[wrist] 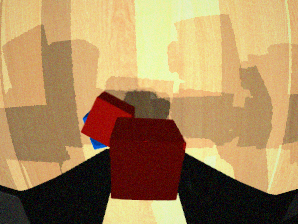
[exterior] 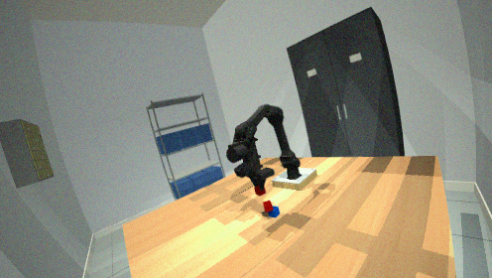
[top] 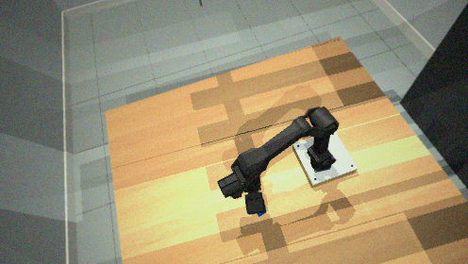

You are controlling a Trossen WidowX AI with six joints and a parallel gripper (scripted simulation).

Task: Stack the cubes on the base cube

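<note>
Right now the blue cube is 10 cm below my gripper tip, 4 cm to the left of it and 2 cm behind it.
</note>
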